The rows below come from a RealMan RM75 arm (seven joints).
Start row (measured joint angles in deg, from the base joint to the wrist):
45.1 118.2 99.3 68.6 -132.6 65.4 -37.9
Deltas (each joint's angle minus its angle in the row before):
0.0 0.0 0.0 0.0 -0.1 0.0 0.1
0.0 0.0 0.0 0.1 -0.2 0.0 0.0
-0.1 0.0 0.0 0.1 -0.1 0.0 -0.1
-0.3 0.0 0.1 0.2 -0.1 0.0 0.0
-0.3 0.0 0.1 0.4 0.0 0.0 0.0
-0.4 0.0 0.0 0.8 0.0 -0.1 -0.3
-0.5 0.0 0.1 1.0 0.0 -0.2 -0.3
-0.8 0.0 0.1 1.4 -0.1 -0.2 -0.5
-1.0 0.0 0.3 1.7 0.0 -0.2 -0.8
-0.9 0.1 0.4 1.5 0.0 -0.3 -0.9
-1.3 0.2 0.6 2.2 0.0 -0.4 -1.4
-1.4 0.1 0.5 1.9 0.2 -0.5 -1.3
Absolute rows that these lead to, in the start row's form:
45.1 118.2 99.3 68.6 -132.7 65.4 -37.8
45.1 118.2 99.3 68.7 -132.9 65.4 -37.8
45.0 118.2 99.3 68.8 -133.0 65.4 -37.9
44.7 118.2 99.4 69.0 -133.1 65.4 -37.9
44.4 118.2 99.5 69.4 -133.1 65.4 -37.9
44.0 118.2 99.5 70.2 -133.1 65.3 -38.2
43.5 118.2 99.6 71.2 -133.1 65.1 -38.5
42.7 118.2 99.7 72.6 -133.2 64.9 -39.0
41.7 118.2 100.0 74.3 -133.2 64.7 -39.8
40.8 118.3 100.4 75.8 -133.2 64.4 -40.7
39.5 118.5 101.0 78.0 -133.2 64.0 -42.1
38.1 118.6 101.5 79.9 -133.0 63.5 -43.4

